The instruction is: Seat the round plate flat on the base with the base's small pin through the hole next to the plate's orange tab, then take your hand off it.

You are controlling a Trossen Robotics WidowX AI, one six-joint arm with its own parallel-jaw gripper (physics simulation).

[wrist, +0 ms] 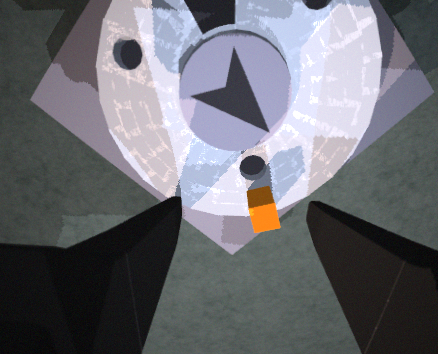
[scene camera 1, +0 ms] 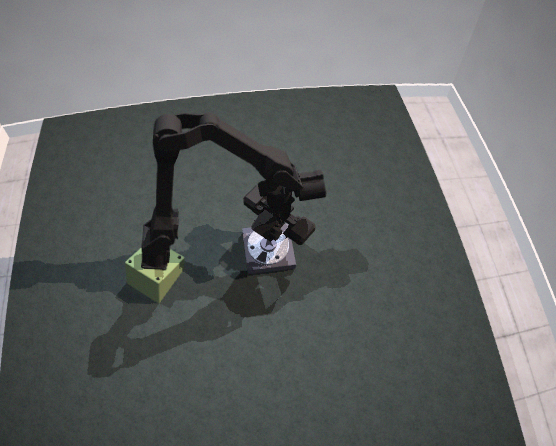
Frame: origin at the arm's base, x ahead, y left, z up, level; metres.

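Seen in the pictures: gripper, fingertip midpoint: (wrist: 244, 208); arm's base at its link origin: (scene camera 1: 154, 259).
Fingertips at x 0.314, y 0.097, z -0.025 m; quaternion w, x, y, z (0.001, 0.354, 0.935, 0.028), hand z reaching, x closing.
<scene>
Pixels of each thing's middle, then the offset from my fingertips to it. "spot": a spot on its surface instead.
- square purple-grey base at the middle of its body: (wrist: 232, 92) (scene camera 1: 268, 246) 0.027 m back, 0.041 m right, 0.015 m down
- base's central hub at a spot on its surface: (wrist: 215, 120) spot: 0.016 m back, 0.040 m right, 0.005 m up
- hole at a spot on its surface: (wrist: 252, 167) spot: 0.013 m back, 0.009 m right, 0.012 m down
The round pale, glossy plate (scene camera 1: 284, 248) (wrist: 345, 75) lies over the square purple-grey base (scene camera 1: 275, 268) (wrist: 400, 102), around the base's central hub (wrist: 215, 120) with its dark arrow mark. The plate looks about level; its exact height is unclear. Its orange tab (wrist: 264, 217) sticks out at the near edge in the wrist view. The hole (wrist: 252, 167) next to the tab shows a dark round spot; I cannot tell whether the pin is in it. My gripper (scene camera 1: 285, 230) (wrist: 244, 208) is open, with a fingertip on each side of the tab, apart from it.
A yellow-green block (scene camera 1: 145, 282) with small dark holes in its top stands left of the base, at the foot of the arm. The arm arches from there over to the plate. Pale tiled strips flank the dark green floor covering (scene camera 1: 325, 375).
</scene>
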